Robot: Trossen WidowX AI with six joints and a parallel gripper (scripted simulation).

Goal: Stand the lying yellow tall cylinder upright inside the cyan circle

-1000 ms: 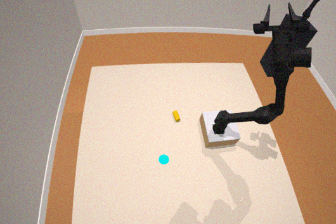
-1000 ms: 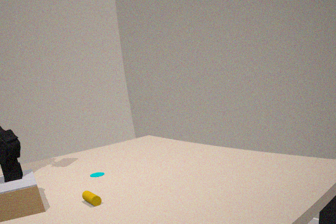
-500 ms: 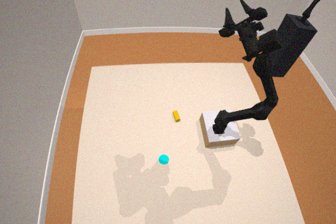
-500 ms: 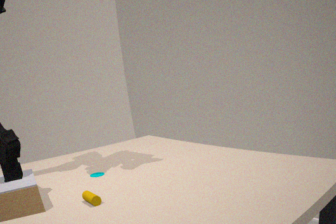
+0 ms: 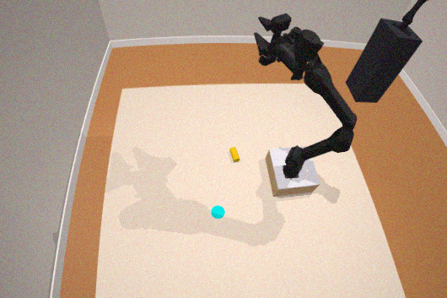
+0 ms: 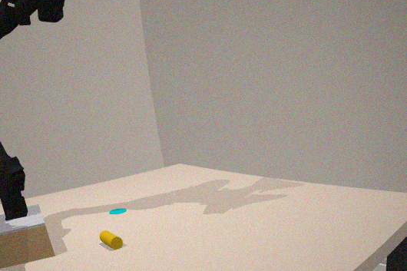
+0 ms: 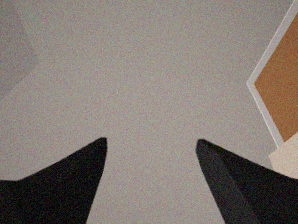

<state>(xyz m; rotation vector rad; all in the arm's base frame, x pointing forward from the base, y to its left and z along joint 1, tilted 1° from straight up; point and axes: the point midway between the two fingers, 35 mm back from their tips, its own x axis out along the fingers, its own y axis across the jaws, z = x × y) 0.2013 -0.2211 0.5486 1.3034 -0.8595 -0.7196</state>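
Right now the yellow tall cylinder is 2 cm ahead of my gripper tip, 11 cm to the left of it and 63 cm below it. From my gripper tip the other things lie so: cyan circle 12 cm ahead, 39 cm to the left, 64 cm below.
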